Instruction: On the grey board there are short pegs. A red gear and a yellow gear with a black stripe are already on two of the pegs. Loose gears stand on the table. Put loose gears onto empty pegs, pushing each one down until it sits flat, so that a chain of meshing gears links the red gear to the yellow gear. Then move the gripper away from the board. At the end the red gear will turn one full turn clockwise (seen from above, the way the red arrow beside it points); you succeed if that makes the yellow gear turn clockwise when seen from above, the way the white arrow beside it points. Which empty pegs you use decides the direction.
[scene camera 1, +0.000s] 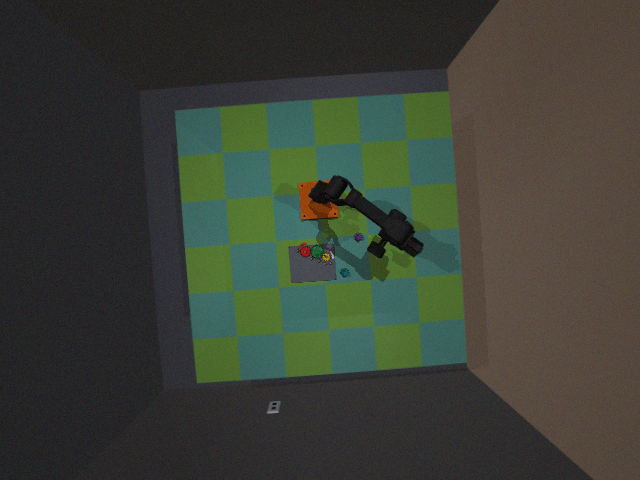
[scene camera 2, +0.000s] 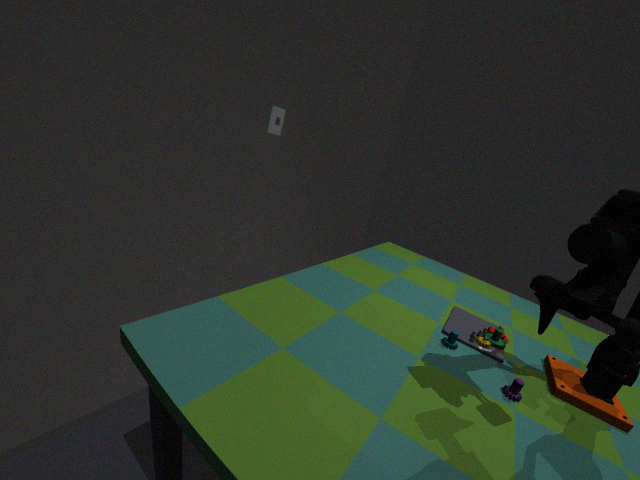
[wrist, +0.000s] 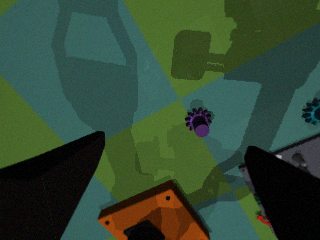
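Note:
What I see here is my gripper (scene camera 2: 562, 349), and the wrist view shows me the same gripper (wrist: 175, 145). It is open, my gripper, and it holds nothing.

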